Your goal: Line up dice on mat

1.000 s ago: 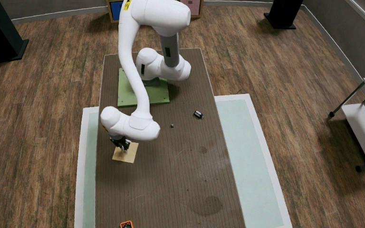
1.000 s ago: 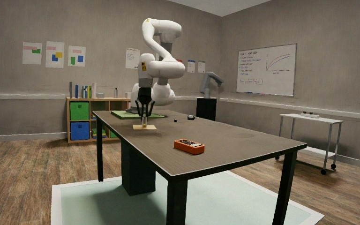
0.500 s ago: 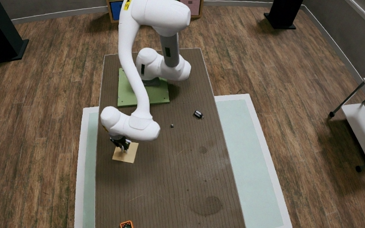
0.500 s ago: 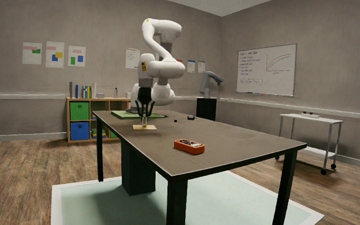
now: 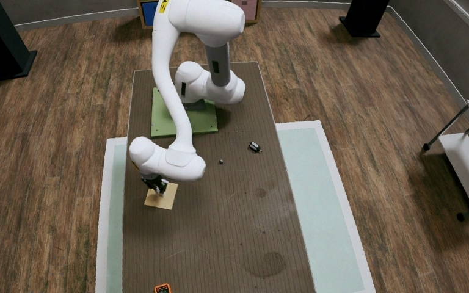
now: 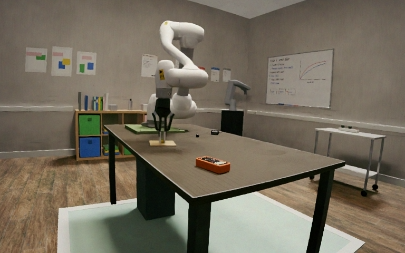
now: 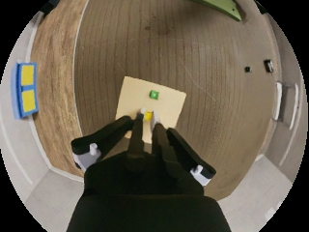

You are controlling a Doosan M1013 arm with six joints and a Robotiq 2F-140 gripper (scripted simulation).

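Right now the yellow die is 3 cm below my hand. From my hand the other things lie so: small dark die 14 cm behind, 32 cm to the left, 3 cm below; mat 4 cm below; green die 5 cm behind, 1 cm to the left, 3 cm below.
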